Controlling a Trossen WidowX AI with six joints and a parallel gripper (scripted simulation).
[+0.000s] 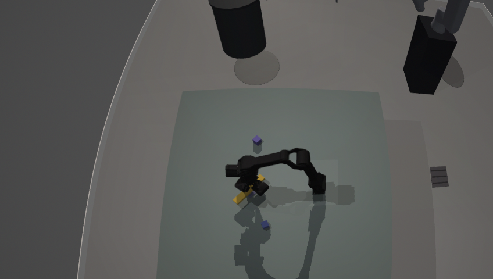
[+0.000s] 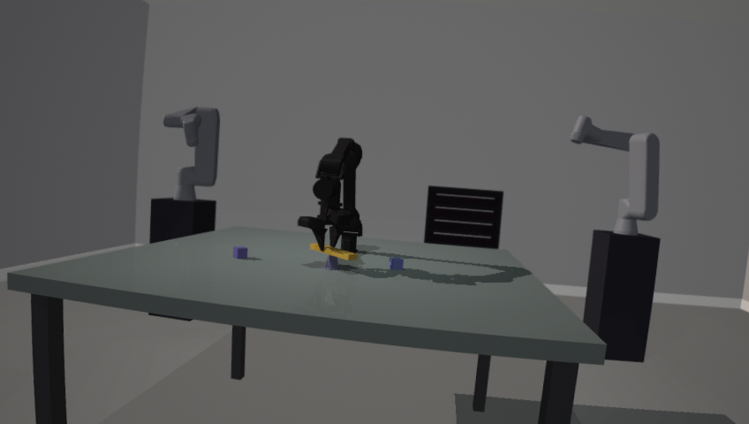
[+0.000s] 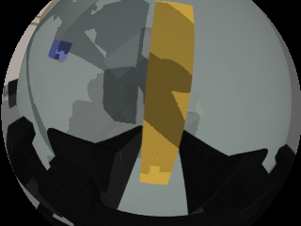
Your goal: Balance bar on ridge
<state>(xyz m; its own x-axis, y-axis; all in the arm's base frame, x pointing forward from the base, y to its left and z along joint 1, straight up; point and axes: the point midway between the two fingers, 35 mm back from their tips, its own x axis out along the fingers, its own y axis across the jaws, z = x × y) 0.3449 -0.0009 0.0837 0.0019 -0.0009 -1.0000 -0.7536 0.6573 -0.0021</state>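
My gripper tip is now 20 mm short of the yellow bar and 20 mm to the right of it. Round my gripper tip: purple cube: 280 mm to the right, 30 mm below.
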